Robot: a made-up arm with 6 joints.
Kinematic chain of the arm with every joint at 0, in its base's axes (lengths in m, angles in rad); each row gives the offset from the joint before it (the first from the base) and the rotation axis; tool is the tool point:
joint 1: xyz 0 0 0.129 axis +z
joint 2: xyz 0 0.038 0 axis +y
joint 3: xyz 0 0 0.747 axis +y
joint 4: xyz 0 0 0.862 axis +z
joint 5: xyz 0 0 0 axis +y
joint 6: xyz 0 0 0.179 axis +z
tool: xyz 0 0 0
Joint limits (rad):
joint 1: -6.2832..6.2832
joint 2: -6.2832..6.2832
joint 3: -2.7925..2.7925
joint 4: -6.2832..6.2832
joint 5: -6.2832..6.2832
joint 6: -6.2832..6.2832
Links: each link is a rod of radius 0.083 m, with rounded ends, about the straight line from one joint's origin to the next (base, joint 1, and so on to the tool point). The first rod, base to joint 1, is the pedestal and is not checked.
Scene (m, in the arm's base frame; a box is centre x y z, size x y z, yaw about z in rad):
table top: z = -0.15
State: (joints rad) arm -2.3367 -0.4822 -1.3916 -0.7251 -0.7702 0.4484
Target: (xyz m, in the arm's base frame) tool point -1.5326 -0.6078 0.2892
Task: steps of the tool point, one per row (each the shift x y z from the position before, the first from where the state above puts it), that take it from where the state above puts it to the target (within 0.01 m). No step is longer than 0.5 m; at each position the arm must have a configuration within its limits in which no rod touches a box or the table.
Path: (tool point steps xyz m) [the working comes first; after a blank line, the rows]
Joints at the target: 0.4239 -1.0301 -0.7131 -0.6709 -0.3515 0.4484
Straight joint move there: clear.

1: -0.2437 0.2744 -0.0058
2: -0.3220 0.1992 -0.0074
3: -0.3767 0.1022 -0.0087
4: -0.4011 -0.0097 -0.0101
5: -0.3920 -0.1265 -0.0114
6: -0.3481 -0.2382 -0.0126
7: -0.2726 -0.3346 -0.0137
8: -0.1701 -0.4062 -0.0147
9: -0.0494 -0.4461 -0.0158
10: 0.0800 -0.4497 -0.0168

